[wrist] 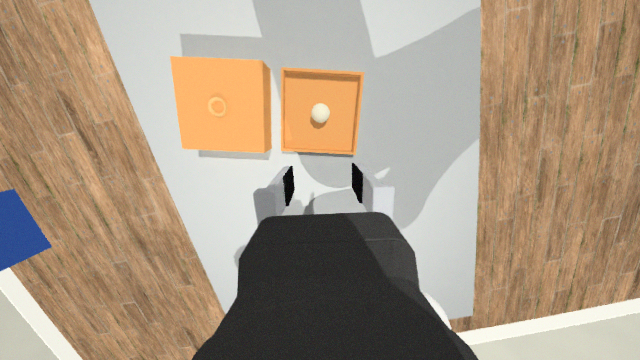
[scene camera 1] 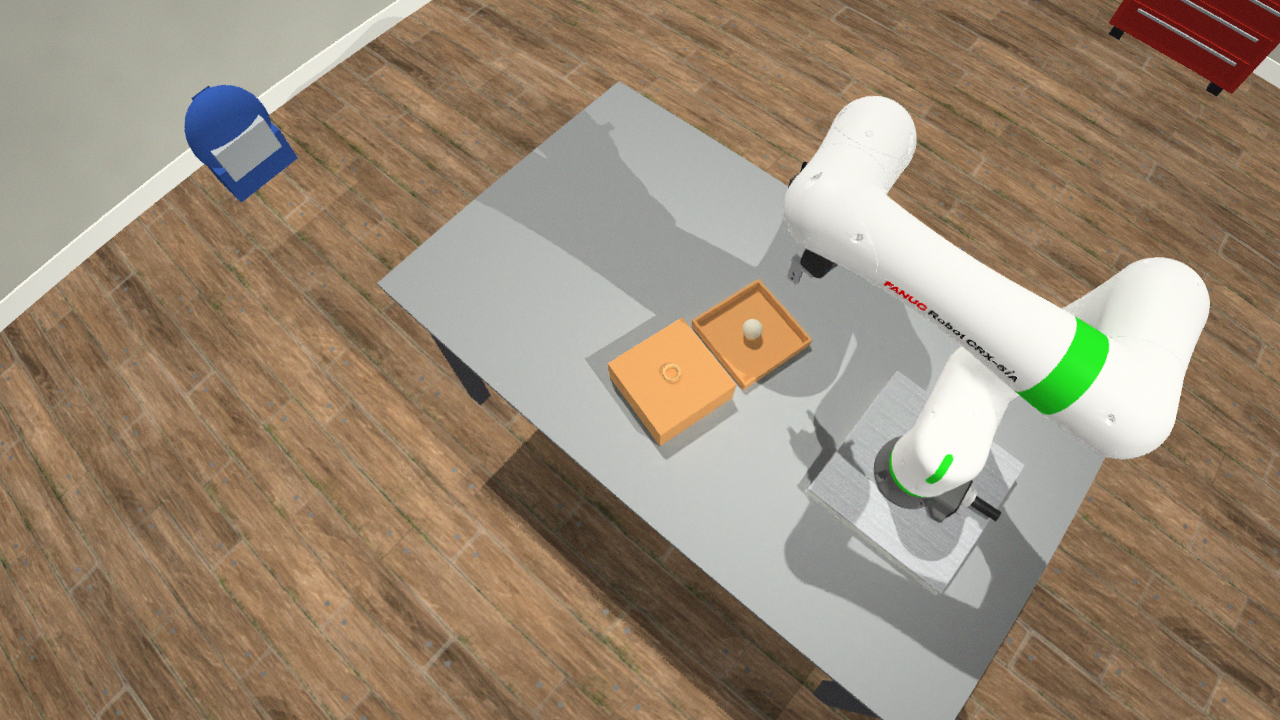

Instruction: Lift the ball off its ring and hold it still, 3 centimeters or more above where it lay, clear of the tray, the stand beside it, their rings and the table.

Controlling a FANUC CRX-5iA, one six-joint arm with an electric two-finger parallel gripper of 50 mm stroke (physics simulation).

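Frame: origin at the arm's base, x ahead, y left, z up, level; metres.
Seen in the pictures: gripper, between the fingertips: [wrist: 322, 176] [scene camera 1: 804, 270]; arm's base, origin of its link: [scene camera 1: 909, 472].
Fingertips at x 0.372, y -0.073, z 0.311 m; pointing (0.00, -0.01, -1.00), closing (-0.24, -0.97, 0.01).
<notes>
Offsets run from my fingertips to a thing's top centre. "spot": to the spot under its first point. Level surfaces: height alone.
A cream-white ball @(dx +0.064, dy -0.019, dz -0.304 m) [scene camera 1: 751, 328] [wrist: 320, 113] sits near the middle of the shallow orange tray [scene camera 1: 776, 360] [wrist: 361, 100]. The ring under the ball does not show clearly. The orange stand [scene camera 1: 657, 407] [wrist: 240, 130], a raised flat block, is beside the tray, and a small orange ring @(spot: dx +0.141, dy +0.205, dz -0.275 m) [wrist: 209, 107] lies on its top. My gripper [wrist: 322, 176] is open and empty. In the wrist view its fingertips show below the tray's near wall, apart from the ball. In scene camera 1 one grey fingertip and part of the black body show beside the tray, high above the table; the arm hides the rest.
The grey table @(dz -0.358 m) [scene camera 1: 554, 259] [wrist: 430, 115] carries the tray, the stand and the robot's metal base plate [scene camera 1: 850, 474]. The stand's top is higher than the tray, with a narrow gap between them. A blue object [scene camera 1: 228, 125] [wrist: 20, 230] and a red drawer cabinet [scene camera 1: 1194, 40] are off the table.
</notes>
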